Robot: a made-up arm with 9 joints. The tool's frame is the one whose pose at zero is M.
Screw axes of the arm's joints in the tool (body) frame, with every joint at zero. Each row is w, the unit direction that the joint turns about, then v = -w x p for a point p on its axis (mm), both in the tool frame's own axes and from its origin. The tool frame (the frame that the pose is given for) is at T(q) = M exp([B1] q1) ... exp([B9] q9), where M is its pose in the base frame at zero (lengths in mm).
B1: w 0 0 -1 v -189 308 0
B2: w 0 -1 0 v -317 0 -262
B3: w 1 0 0 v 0 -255 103
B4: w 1 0 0 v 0 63 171
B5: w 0 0 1 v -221 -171 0
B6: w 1 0 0 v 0 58 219
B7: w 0 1 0 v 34 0 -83
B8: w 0 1 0 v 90 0 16
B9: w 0 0 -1 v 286 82 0
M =
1 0 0 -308
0 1 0 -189
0 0 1 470
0 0 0 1
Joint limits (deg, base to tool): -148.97..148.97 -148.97..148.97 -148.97..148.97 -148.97..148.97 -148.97..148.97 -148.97..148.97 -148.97..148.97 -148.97..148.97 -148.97..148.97
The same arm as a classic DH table. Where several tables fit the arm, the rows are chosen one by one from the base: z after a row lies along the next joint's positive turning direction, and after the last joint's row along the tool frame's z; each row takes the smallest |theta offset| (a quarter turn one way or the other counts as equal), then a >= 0, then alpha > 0; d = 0 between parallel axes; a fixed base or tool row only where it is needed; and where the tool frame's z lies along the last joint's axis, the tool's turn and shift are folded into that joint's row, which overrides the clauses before.
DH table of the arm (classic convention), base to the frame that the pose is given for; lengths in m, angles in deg. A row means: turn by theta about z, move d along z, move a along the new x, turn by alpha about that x. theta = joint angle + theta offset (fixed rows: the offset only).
base (fixed): theta offset 0; d 0; a 0; alpha 180
joint 1: theta offset 0; d -0.153; a -0.046; alpha -90
joint 2: theta offset 90; d 0.292; a 0.062; alpha 90
joint 3: theta offset 12.07; d 0; a 0.3252; alpha 0
joint 4: theta offset 77.93; d -0.091; a 0.05; alpha 90
joint 5: theta offset 0; d -0.005; a -0.002; alpha -90
joint 6: theta offset 90; d -0.254; a 0.092; alpha -90
joint 7: theta offset -60.51; d 0; a 0.1137; alpha 0
joint 8: theta offset -29.49; d -0.067; a 0.066; alpha -90
joint 9: theta offset 74; d 0; a -0.2975; alpha 180
tool (fixed): theta offset 74; d 0.09; a 0; alpha 0
Joint limits (deg, base to tool): -148.97..148.97 -148.97..148.97 -148.97..148.97 -148.97..148.97 -148.97..148.97 -148.97..148.97 -148.97..148.97 -148.97..148.97 -148.97..148.97

